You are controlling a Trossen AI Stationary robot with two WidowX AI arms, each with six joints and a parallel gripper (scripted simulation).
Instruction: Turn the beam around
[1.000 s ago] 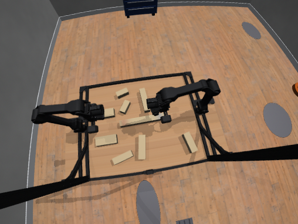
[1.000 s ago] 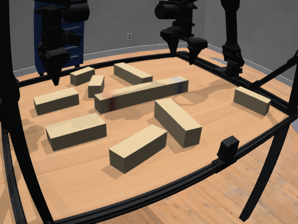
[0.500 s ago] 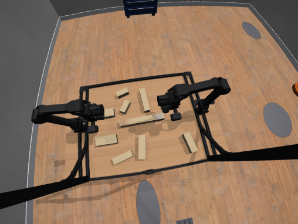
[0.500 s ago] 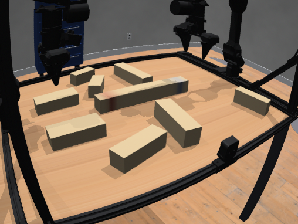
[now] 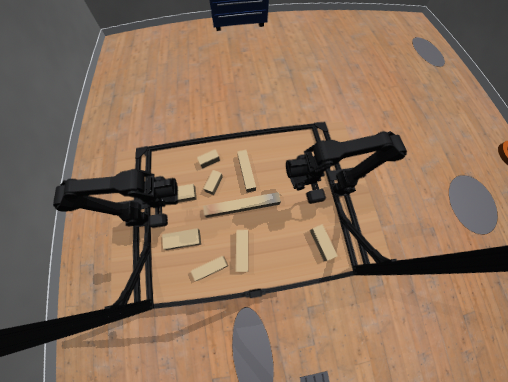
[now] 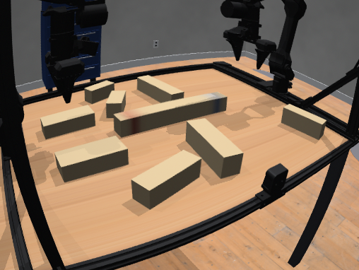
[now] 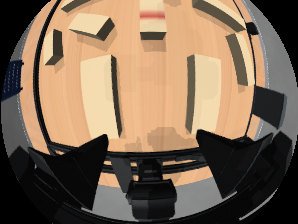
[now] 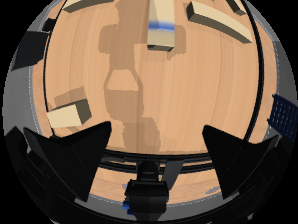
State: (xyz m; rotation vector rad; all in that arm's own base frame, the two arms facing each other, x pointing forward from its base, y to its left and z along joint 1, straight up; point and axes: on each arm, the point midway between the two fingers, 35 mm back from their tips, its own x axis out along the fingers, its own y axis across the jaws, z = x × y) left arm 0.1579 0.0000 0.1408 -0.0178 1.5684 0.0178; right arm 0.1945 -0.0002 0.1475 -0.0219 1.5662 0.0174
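Now: left hand 30 cm to the left of the beam and 14 cm above it.
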